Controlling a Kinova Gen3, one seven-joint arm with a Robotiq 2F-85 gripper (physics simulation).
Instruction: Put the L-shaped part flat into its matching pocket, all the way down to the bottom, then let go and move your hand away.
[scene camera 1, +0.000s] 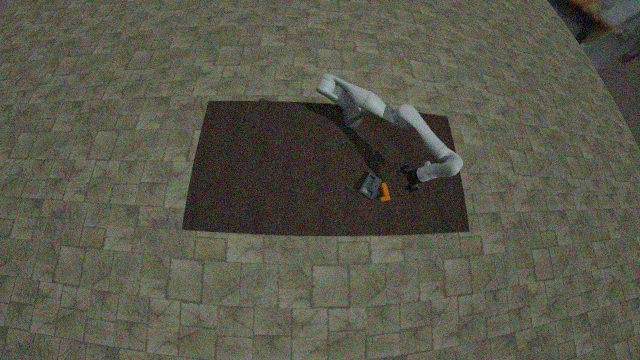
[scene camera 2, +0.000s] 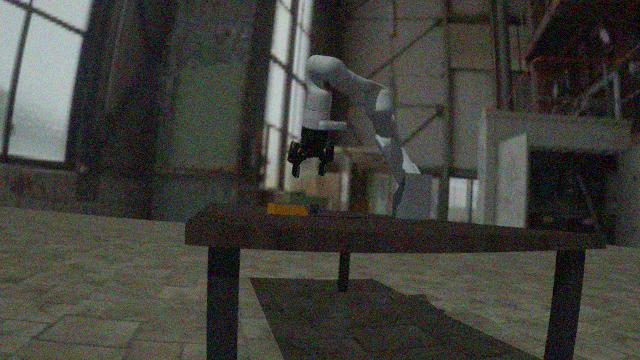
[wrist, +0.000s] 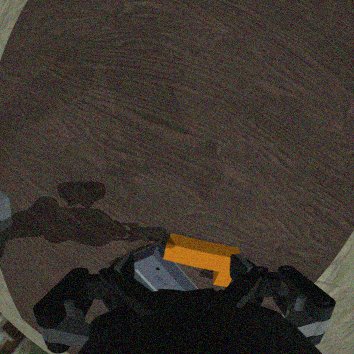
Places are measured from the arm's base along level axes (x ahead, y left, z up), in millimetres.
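Where they show: gripper, between the fingertips: (scene camera 1: 399, 181) (scene camera 2: 308, 176) (wrist: 182, 265); arm's base, origin of its link: (scene camera 1: 355, 108) (scene camera 2: 411, 185).
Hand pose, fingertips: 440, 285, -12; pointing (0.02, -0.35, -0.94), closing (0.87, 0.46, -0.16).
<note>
Each offset is from my fingertips to the top centre of the thing, as dx, dy, dz.
The orange L-shaped part @(+50, -61, -87) (scene camera 1: 384, 192) (scene camera 2: 287, 209) (wrist: 200, 258) lies flat on the table, outside the pocket, right beside the grey pocket block @(+22, -146, -80) (scene camera 1: 366, 190) (wrist: 159, 271). In the wrist view my gripper's body hides much of the block and the end of the part's short leg. The pocket's shape is mostly hidden there. My gripper (scene camera 1: 406, 179) (scene camera 2: 309, 175) (wrist: 182, 265) is open and empty. It points down and hangs above the table, clear of the part. In the wrist view the part shows between the fingers, with the right fingertip overlapping its corner.
The dark brown table (scene camera 1: 250, 170) (scene camera 2: 400, 235) (wrist: 200, 100) carries the part and the block. The arm's base (scene camera 2: 417, 197) stands on the table, farther back. The arm's shadow falls on the table near the block. The table's right edge lies beyond the gripper in scene camera 1.
</note>
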